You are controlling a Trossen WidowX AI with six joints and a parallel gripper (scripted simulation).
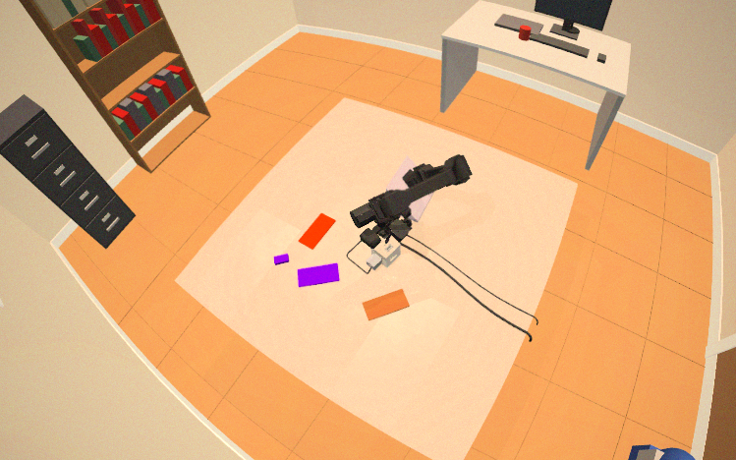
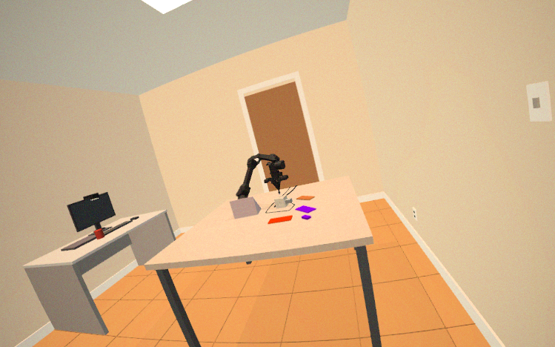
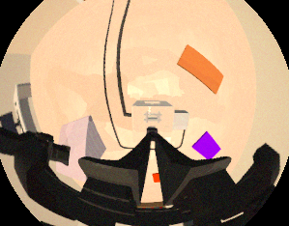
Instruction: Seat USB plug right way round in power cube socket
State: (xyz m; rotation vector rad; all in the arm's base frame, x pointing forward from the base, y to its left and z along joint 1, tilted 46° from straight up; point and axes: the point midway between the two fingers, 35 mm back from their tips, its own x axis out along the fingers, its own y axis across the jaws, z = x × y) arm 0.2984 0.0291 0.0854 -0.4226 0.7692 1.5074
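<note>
Now: gripper tip 2 cm above the USB plug.
</note>
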